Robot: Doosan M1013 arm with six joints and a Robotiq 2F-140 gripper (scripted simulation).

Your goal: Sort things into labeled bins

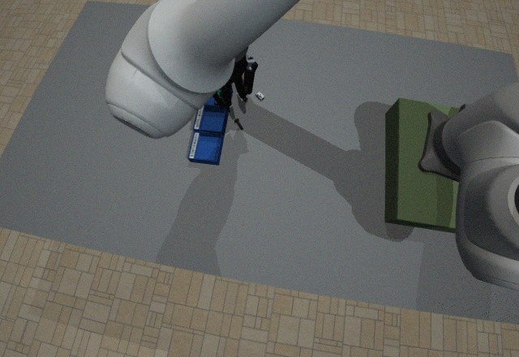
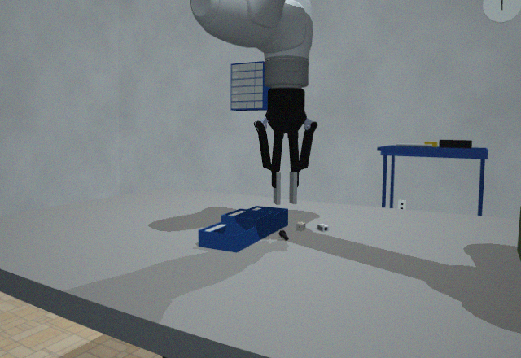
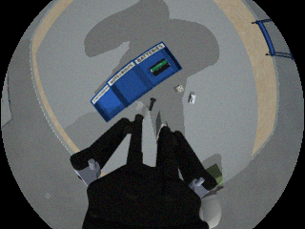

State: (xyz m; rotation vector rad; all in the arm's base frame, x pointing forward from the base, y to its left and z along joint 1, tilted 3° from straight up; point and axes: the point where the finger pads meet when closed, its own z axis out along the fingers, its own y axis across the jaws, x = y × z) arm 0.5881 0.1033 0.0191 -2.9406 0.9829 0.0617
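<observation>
My hand is 1 cm short of the black thing and 10 cm above it. Round my hand: white piece (2 cm ahead, 9 cm to the right, 10 cm below); then green thing (9 cm ahead, 5 cm to the right, 8 cm below).
</observation>
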